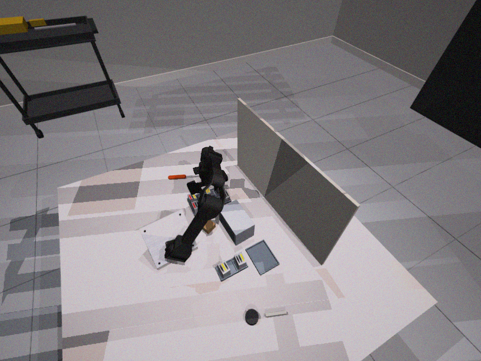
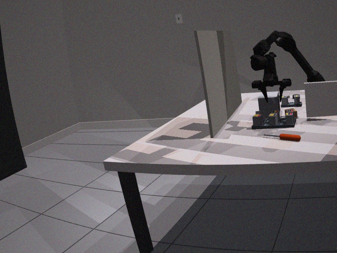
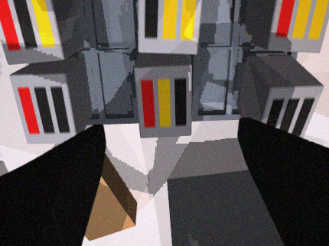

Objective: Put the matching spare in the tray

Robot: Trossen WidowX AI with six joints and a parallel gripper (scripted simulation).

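Now: gripper tip 12 cm short of the tray, 36 cm to the left of it and 9 cm above it. Round my gripper tip: grey mounted unit 7 cm ahead, 17 cm to the right, 5 cm below; then block 6 cm behind, 12 cm to the right, 8 cm below; then tall panel 29 cm ahead, 15 cm to the right, 13 cm above.
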